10 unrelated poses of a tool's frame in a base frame.
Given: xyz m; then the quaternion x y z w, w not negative.
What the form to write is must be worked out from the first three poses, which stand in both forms.
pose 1, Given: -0.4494 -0.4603 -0.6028 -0.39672 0.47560 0.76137 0.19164
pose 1, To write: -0.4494 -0.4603 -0.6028 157.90 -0.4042 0.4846 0.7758
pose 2, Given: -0.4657 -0.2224 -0.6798 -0.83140 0.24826 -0.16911 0.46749
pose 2, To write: -0.4657 -0.2224 -0.6798 124.26 -0.9405 0.2808 -0.1913
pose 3, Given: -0.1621 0.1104 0.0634 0.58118 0.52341 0.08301 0.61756
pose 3, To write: -0.1621 0.1104 0.0634 103.72 0.7389 0.6655 0.1055
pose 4, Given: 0.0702 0.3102 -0.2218 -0.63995 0.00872 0.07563 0.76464
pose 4, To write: 0.0702 0.3102 -0.2218 80.25 -0.9930 0.0135 0.1174
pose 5, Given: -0.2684 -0.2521 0.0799 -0.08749 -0.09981 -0.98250 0.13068
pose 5, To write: -0.2684 -0.2521 0.0799 164.98 -0.0882 -0.1007 -0.9910
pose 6, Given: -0.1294 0.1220 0.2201 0.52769 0.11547 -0.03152 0.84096
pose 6, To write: -0.1294 0.1220 0.2201 65.52 0.9752 0.2134 -0.0583
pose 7, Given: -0.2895 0.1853 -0.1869 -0.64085 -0.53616 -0.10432 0.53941
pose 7, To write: -0.2895 0.1853 -0.1869 114.71 -0.7611 -0.6367 -0.1239
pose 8, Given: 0.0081 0.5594 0.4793 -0.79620 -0.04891 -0.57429 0.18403
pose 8, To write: 0.0081 0.5594 0.4793 158.79 -0.8100 -0.0498 -0.5843
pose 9, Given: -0.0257 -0.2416 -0.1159 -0.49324 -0.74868 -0.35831 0.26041
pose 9, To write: -0.0257 -0.2416 -0.1159 149.81 -0.5109 -0.7754 -0.3711
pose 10, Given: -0.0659 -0.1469 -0.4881 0.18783 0.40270 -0.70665 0.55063
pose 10, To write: -0.0659 -0.1469 -0.4881 113.18 0.2250 0.4824 -0.8465
